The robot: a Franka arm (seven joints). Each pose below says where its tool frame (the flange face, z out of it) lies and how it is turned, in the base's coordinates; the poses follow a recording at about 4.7 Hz.
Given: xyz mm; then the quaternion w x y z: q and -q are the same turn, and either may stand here.
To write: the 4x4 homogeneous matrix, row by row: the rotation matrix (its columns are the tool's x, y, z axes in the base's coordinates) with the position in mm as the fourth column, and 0 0 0 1 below. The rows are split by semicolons. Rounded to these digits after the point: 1 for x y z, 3 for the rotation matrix.
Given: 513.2 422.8 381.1 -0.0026 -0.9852 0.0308 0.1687
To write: 0.941 -0.060 -0.333 513.2; -0.062 -0.998 0.005 422.8; -0.332 0.016 -0.943 381.1; 0 0 0 1
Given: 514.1 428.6 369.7 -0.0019 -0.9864 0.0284 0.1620
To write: 0.946 -0.055 -0.320 514.1; -0.057 -0.998 0.005 428.6; -0.319 0.013 -0.948 369.7; 0 0 0 1
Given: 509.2 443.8 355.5 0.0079 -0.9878 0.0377 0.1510
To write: 0.952 -0.077 -0.298 509.2; -0.072 -0.997 0.027 443.8; -0.299 -0.004 -0.954 355.5; 0 0 0 1
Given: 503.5 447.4 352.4 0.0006 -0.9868 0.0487 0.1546
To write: 0.947 -0.096 -0.305 503.5; -0.096 -0.995 0.016 447.4; -0.305 0.014 -0.952 352.4; 0 0 0 1
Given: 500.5 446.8 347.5 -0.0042 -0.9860 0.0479 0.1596
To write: 0.944 -0.093 -0.315 500.5; -0.096 -0.995 0.007 446.8; -0.314 0.024 -0.949 347.5; 0 0 0 1
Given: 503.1 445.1 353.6 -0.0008 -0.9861 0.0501 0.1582
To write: 0.945 -0.099 -0.312 503.1; -0.099 -0.995 0.014 445.1; -0.312 0.017 -0.950 353.6; 0 0 0 1
